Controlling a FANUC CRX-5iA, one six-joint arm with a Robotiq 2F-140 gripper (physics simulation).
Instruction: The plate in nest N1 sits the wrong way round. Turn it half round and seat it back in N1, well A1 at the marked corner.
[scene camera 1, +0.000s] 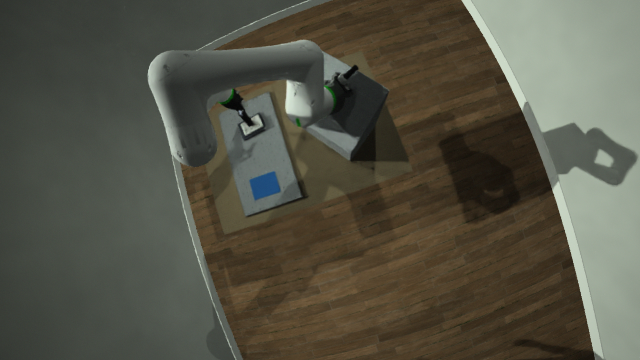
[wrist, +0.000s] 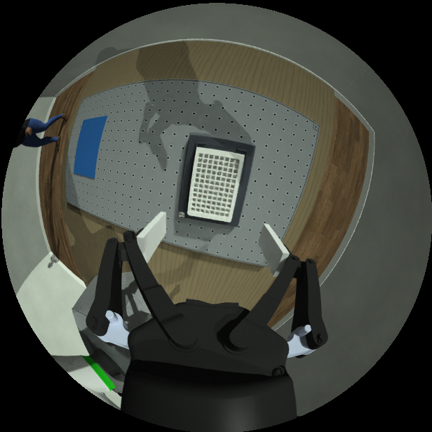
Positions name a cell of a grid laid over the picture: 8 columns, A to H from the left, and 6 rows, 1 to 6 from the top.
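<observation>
Gripper (wrist: D4), 20 cm from the lens. White well plate (wrist: D3), 26 cm from the lens.
</observation>
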